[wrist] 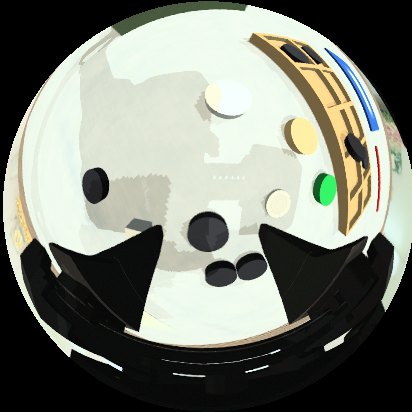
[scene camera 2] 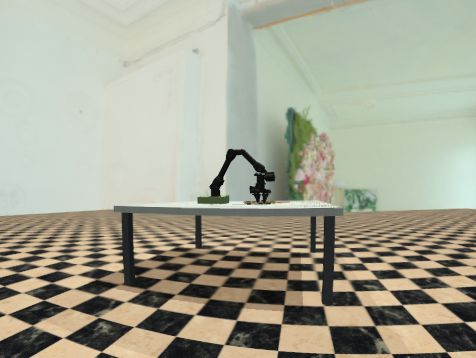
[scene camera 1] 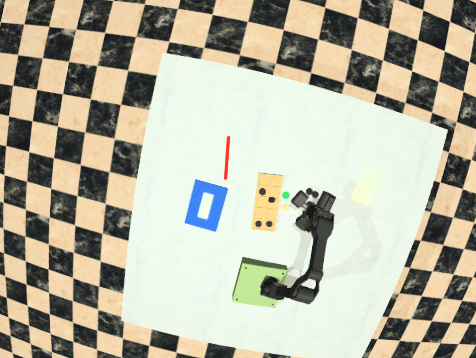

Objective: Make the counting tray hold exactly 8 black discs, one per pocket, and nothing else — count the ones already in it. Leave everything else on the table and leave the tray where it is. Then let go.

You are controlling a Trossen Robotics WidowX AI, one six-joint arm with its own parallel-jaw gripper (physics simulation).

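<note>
The tan counting tray [scene camera 1: 270, 182] [wrist: 330, 92] holds two black discs [scene camera 1: 258, 223] [scene camera 1: 269, 224] side by side at its end nearer the arm base, and two more [scene camera 1: 262, 191] [scene camera 1: 271, 199] diagonally placed towards the other end. My gripper [scene camera 1: 310, 207] [scene camera 2: 261, 198] [wrist: 211, 230] is open and empty, low over the table right of the tray. In the wrist view, one loose black disc [wrist: 208, 231] shows midway between the fingertips. Two more black discs [wrist: 221, 273] [wrist: 251, 266] lie together just beyond it, and another black disc [wrist: 95, 185] lies apart to the left.
A green disc [scene camera 1: 286, 195] [wrist: 325, 189], tan disc [scene camera 1: 286, 207] [wrist: 302, 136], white disc [wrist: 228, 98] and small cream disc [wrist: 278, 203] lie beside the tray. A grey block [wrist: 139, 225] is partly behind the left finger. A blue frame [scene camera 1: 217, 206], red stick [scene camera 1: 227, 157] and pale card [scene camera 1: 367, 186] lie farther out.
</note>
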